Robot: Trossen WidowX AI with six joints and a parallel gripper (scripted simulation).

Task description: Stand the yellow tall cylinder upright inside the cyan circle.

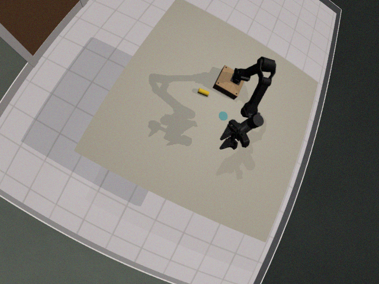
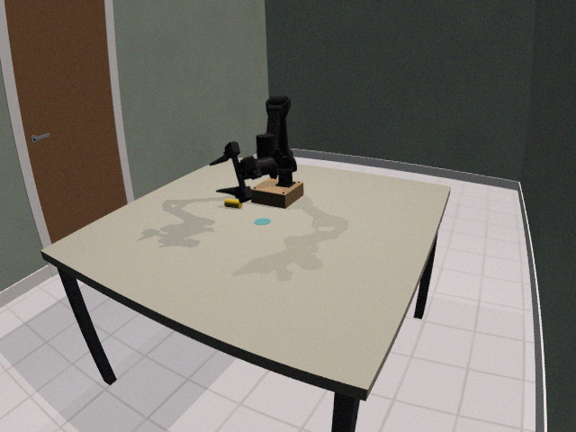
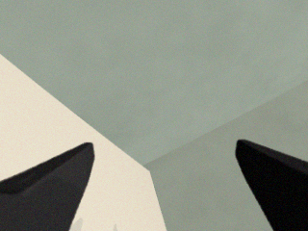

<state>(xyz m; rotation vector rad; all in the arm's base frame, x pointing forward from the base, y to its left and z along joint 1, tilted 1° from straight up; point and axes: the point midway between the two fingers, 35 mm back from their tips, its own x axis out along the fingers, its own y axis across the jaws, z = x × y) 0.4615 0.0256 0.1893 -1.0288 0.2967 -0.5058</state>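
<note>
The yellow tall cylinder is 290 mm behind my hand, 180 mm to the right of it and 230 mm below it. The rest, counted from my hand: cyan circle (220 mm behind, 250 mm below).
</note>
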